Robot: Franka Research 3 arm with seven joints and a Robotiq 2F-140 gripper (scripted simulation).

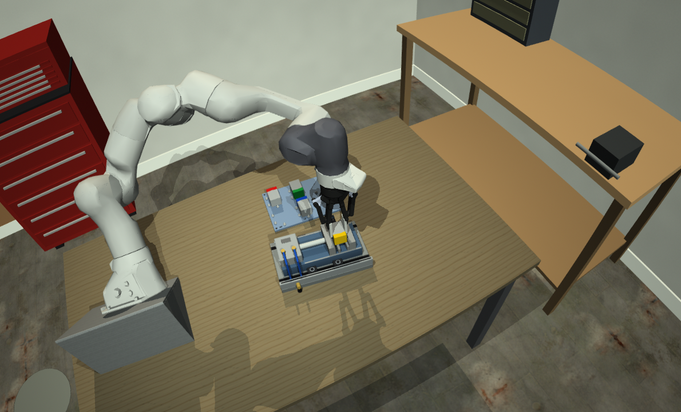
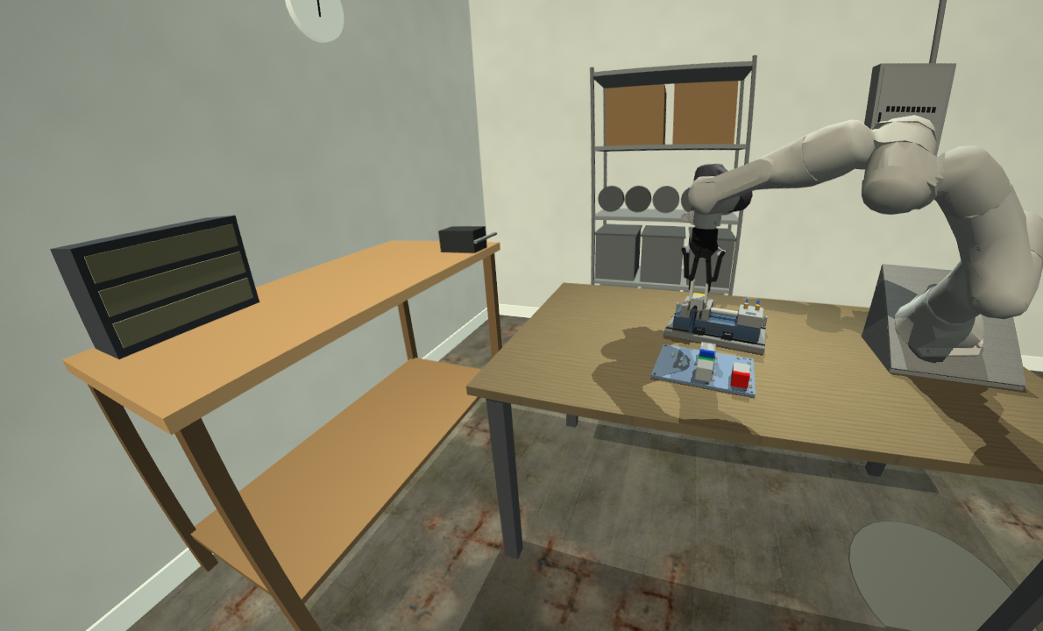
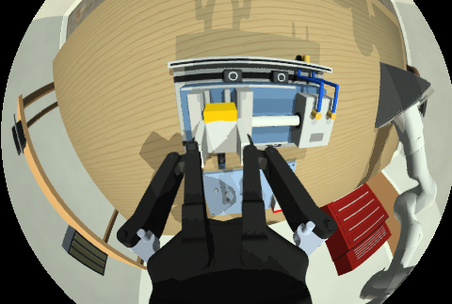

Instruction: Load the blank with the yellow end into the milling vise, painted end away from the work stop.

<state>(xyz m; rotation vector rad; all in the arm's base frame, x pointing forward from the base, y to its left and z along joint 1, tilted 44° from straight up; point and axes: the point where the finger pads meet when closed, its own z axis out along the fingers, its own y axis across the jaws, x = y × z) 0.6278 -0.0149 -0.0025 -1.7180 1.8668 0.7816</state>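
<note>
Right now my hand is 6 cm above the fixed jaw and 3 cm short of it. Also, from my hand: vise (9 cm below, 7 cm behind, 1 cm to the left); hosed end block (16 cm behind, 6 cm below, 2 cm to the left); work stop (5 cm to the left, 4 cm below, 1 cm ahead).
</note>
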